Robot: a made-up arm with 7 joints. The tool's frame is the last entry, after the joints. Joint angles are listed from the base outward. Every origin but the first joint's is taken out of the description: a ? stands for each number. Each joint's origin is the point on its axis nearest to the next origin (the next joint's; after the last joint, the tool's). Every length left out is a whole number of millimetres.
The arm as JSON. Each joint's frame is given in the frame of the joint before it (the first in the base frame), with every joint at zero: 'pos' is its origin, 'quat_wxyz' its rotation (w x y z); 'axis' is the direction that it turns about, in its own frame. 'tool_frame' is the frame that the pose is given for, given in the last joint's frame.
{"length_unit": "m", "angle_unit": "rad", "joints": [
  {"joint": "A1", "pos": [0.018, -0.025, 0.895], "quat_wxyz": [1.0, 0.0, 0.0, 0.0], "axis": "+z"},
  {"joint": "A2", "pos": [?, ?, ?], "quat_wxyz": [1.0, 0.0, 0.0, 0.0], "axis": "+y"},
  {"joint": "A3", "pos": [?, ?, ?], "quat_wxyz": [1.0, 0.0, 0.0, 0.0], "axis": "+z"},
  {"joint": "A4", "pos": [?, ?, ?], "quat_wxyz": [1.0, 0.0, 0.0, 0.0], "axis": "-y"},
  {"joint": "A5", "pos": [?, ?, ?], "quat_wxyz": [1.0, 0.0, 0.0, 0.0], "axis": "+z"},
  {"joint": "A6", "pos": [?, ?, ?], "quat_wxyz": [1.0, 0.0, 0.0, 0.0], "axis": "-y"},
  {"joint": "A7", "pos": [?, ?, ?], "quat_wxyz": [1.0, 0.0, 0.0, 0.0], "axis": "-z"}
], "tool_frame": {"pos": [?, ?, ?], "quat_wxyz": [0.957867, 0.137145, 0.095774, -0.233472]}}
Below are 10 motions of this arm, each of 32 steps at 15 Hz.
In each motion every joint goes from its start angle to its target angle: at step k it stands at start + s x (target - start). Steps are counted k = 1, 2, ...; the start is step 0. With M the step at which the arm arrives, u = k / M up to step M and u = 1 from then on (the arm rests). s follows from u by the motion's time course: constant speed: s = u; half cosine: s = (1 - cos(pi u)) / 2; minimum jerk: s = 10 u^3 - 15 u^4 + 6 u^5.
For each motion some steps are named. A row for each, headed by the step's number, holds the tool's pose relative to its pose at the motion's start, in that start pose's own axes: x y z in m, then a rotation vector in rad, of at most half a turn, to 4 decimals.
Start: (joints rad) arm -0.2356 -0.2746 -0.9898 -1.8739 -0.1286 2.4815 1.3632
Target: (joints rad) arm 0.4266 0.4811 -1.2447 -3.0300 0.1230 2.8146 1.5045
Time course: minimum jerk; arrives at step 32
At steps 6, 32:
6: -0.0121 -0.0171 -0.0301 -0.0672 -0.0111 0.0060
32: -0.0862 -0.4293 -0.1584 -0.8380 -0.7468 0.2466

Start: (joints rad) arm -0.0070 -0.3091 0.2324 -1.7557 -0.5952 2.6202 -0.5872
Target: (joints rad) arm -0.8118 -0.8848 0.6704 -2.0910 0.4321 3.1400 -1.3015
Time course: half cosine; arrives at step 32
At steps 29, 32:
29: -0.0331 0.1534 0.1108 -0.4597 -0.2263 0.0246
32: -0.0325 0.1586 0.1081 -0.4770 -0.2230 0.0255

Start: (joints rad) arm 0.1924 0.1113 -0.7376 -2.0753 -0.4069 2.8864 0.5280
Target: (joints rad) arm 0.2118 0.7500 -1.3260 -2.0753 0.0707 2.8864 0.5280
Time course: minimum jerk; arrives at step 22
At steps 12, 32:
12: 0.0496 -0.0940 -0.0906 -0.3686 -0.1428 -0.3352
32: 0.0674 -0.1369 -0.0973 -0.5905 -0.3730 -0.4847

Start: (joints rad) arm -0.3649 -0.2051 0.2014 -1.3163 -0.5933 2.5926 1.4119
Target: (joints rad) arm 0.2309 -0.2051 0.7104 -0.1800 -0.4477 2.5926 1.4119
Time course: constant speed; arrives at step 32
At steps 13, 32:
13: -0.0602 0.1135 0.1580 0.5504 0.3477 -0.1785
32: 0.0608 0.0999 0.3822 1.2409 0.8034 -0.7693

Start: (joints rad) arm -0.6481 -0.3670 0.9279 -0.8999 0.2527 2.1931 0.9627
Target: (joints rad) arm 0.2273 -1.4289 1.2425 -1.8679 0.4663 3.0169 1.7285
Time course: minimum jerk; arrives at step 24
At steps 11, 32:
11: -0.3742 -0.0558 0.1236 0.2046 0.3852 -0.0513
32: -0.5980 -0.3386 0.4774 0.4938 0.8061 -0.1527

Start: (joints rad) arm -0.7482 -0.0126 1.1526 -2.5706 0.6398 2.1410 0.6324
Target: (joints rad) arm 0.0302 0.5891 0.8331 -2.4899 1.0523 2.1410 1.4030
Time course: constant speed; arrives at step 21
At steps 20, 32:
20: -0.0096 0.0146 -0.2221 -0.4224 0.1011 -0.9491
32: -0.0094 0.0122 -0.2373 -0.4494 0.0753 -1.0033

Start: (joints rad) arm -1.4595 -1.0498 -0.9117 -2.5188 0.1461 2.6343 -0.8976
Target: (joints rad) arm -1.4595 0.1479 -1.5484 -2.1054 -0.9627 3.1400 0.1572
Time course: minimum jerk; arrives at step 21
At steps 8, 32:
8: 0.0611 -0.0126 -0.0117 -0.4128 0.0148 -0.2344
32: 0.1787 0.0192 -0.1217 -1.3930 0.0490 -0.1616

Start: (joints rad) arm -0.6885 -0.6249 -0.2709 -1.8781 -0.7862 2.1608 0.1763
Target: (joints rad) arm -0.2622 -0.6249 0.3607 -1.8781 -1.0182 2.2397 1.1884
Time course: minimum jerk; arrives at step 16
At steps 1, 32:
1: -0.0002 0.0008 0.0003 0.0014 -0.0011 0.0001
32: -0.2425 0.1985 0.1944 0.8897 -0.2402 -0.0194

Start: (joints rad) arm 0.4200 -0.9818 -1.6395 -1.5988 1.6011 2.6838 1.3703
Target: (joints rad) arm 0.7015 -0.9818 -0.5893 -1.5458 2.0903 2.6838 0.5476
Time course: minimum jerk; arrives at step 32
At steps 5, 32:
5: 0.0098 -0.0125 -0.0079 -0.0359 -0.0082 0.0027
32: 0.2531 -0.4440 0.0531 -1.0891 -0.0841 -0.2320

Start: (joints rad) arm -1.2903 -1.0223 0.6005 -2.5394 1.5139 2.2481 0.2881
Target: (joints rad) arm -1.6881 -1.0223 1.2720 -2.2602 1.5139 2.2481 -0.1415
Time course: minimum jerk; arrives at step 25
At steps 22, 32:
22: -0.0081 -0.0655 -0.2713 -0.5607 0.0885 0.5922
32: -0.0073 -0.0674 -0.2751 -0.5692 0.0923 0.5981

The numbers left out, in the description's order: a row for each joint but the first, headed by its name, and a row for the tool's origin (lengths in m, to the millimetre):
A2: -0.005 0.029 0.0
A3: -0.028 0.0 0.421
A4: 0.154 -0.02 0.0
A5: -0.074 0.0 0.246
A6: 0.022 0.003 0.0
A7: 0.114 0.0 -0.011
tool: 0.012 -0.024 0.0

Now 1 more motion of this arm.
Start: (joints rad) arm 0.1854 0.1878 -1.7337 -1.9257 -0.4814 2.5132 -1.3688
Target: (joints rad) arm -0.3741 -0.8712 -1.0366 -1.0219 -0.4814 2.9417 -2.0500
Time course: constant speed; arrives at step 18
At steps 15, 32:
15: -0.5751 0.0370 -0.0332 -0.9038 -0.5971 -0.6027
32: -0.7048 0.1492 -0.0723 -1.1203 -0.5232 -0.8737

